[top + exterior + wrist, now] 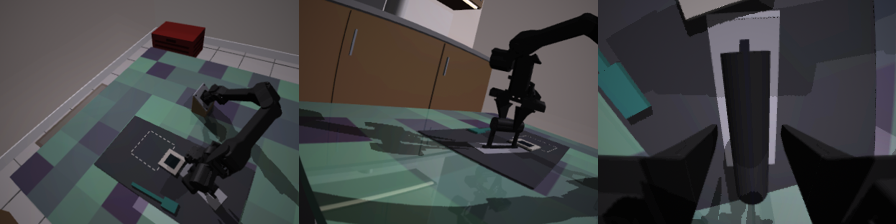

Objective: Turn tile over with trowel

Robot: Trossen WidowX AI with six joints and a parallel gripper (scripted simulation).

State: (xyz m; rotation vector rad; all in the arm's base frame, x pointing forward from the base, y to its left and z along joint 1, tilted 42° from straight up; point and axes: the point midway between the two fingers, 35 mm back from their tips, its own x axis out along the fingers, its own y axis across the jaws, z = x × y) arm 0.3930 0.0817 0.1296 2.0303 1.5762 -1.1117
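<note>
The tile is 3 cm behind my gripper tip, 15 cm to the right of it and 6 cm below it. Also, from my gripper tip: dark mat 15 cm to the right, 8 cm below; teal trowel 14 cm ahead, 13 cm to the right, 6 cm below.
</note>
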